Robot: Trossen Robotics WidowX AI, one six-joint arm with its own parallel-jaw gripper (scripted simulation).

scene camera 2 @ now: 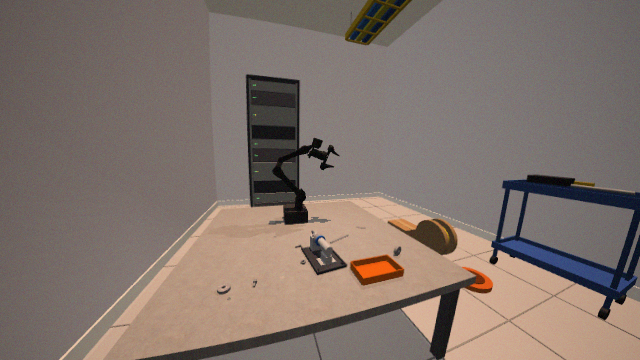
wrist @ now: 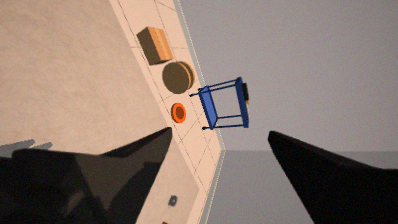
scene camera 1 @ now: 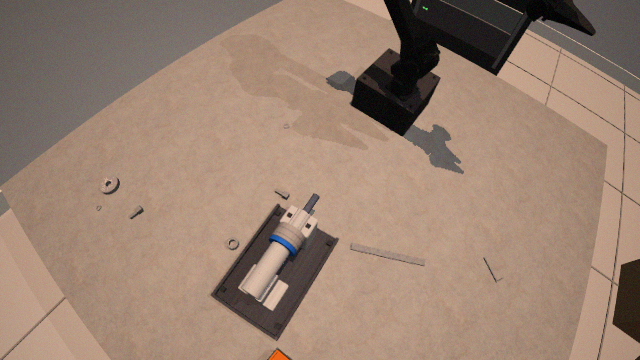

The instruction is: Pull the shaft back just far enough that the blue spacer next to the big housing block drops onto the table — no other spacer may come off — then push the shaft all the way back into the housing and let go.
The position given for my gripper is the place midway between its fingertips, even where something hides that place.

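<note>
There is nothing in my gripper (wrist: 219, 133), and it is open. I can see an orange tray (scene camera 2: 371, 270) too.
</note>
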